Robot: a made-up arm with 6 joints.
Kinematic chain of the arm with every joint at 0, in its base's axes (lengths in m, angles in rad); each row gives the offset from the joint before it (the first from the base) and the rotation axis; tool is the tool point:
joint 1: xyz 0 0 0.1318 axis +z
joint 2: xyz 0 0.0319 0 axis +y
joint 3: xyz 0 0 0.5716 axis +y
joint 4: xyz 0 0 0.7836 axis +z
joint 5: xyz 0 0 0 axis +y
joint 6: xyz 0 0 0.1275 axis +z
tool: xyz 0 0 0
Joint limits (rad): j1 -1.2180..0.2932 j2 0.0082..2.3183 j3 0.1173..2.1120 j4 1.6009..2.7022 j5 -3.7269..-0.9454 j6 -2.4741..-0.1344
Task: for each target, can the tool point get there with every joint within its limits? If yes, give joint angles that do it. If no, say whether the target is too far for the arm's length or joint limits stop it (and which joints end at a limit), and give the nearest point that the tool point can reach.
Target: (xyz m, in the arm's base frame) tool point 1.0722 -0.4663 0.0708
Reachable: yes | joints -0.3596 1.0848 0.8442 2.2598 -1.9597 -2.1910
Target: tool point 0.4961 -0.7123 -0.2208
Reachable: yes | joints -0.9397 1.1720 1.4114 1.8547 -2.7063 -0.7601
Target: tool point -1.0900 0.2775 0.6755
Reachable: no: joint limits stop it (at a limit: joint 2, joint 3, joint 4) | nearest point -0.3926 0.1000 -0.3823 | short by 1.279 m
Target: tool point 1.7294 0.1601 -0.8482
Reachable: no: too far | nearest point 1.2394 0.1147 -0.5705 | short by 0.565 m
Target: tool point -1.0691 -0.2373 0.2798
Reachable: no: joint limits stop it (at a limit: joint 2, joint 3, joint 4) | nearest point -0.4137 -0.0918 -0.3977 | short by 0.954 m
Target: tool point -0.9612 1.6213 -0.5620
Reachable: no: too far | nearest point -0.2200 0.3710 -0.4058 | short by 1.462 m
